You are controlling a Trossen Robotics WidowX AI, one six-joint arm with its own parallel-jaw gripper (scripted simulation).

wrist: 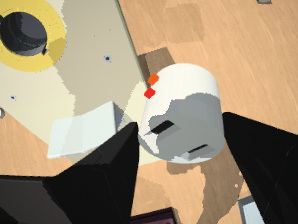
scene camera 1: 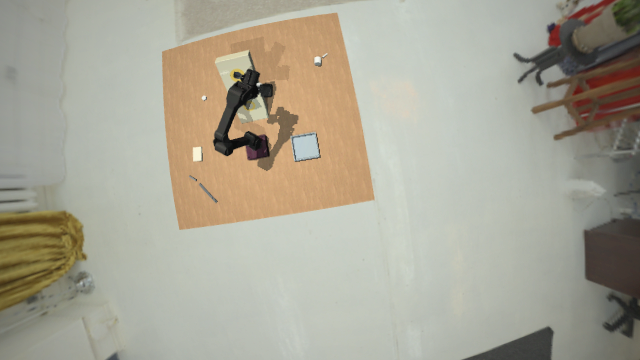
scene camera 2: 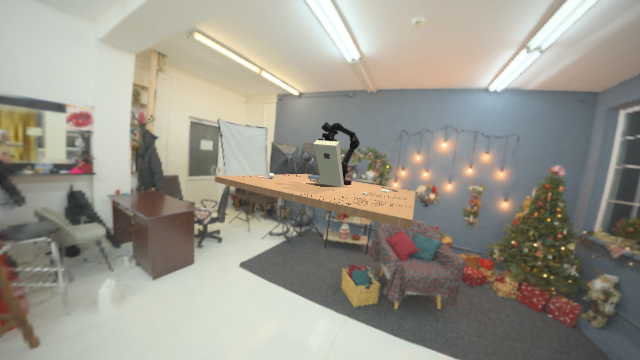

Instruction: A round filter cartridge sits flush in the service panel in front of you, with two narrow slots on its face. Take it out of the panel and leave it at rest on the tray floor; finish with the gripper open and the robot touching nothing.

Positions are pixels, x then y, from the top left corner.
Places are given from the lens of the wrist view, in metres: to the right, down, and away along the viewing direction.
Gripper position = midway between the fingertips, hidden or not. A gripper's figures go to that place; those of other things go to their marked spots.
my gripper (wrist: 180, 124): 0.02, 0.01, 0.10
round filter cartridge (wrist: 182, 122): 0.01, 0.01, 0.08
service panel (wrist: 65, 65): -0.08, -0.05, 0.17
The marked spots on the service panel and the round filter cartridge are 0.14 m apart.
